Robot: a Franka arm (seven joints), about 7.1 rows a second.
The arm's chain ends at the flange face. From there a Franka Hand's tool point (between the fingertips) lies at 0.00 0.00 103.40 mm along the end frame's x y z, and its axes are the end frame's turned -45 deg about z.
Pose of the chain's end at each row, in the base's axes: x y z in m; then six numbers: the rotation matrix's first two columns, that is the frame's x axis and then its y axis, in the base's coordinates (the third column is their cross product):
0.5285 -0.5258 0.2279 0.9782 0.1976 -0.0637 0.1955 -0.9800 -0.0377
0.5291 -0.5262 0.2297 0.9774 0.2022 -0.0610 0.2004 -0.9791 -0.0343
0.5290 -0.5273 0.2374 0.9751 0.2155 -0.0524 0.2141 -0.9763 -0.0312
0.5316 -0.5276 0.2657 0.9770 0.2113 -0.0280 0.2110 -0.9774 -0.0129
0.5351 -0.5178 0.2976 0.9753 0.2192 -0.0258 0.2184 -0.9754 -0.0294
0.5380 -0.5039 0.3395 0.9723 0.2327 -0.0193 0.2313 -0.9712 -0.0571
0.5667 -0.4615 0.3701 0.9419 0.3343 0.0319 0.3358 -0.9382 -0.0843
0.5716 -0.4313 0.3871 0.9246 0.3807 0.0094 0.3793 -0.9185 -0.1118
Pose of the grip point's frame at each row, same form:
0.5213 -0.5233 0.1248 0.5535 0.8327 -0.0184 0.8299 -0.5532 -0.0717
0.5222 -0.5240 0.1266 0.5494 0.8353 -0.0189 0.8328 -0.5494 -0.0674
0.5230 -0.5253 0.1342 0.5381 0.8427 -0.0150 0.8409 -0.5380 -0.0591
0.5285 -0.5269 0.1624 0.5416 0.8405 -0.0107 0.8400 -0.5417 -0.0289
0.5318 -0.5154 0.1943 0.5352 0.8447 0.0025 0.8441 -0.5347 -0.0390
0.5347 -0.4986 0.2363 0.5240 0.8513 0.0267 0.8511 -0.5222 -0.0540
0.5669 -0.4522 0.2671 0.4286 0.8998 0.0822 0.9035 -0.4270 -0.0371
0.5681 -0.4202 0.2844 0.3856 0.9187 0.0857 0.9220 -0.3803 -0.0724

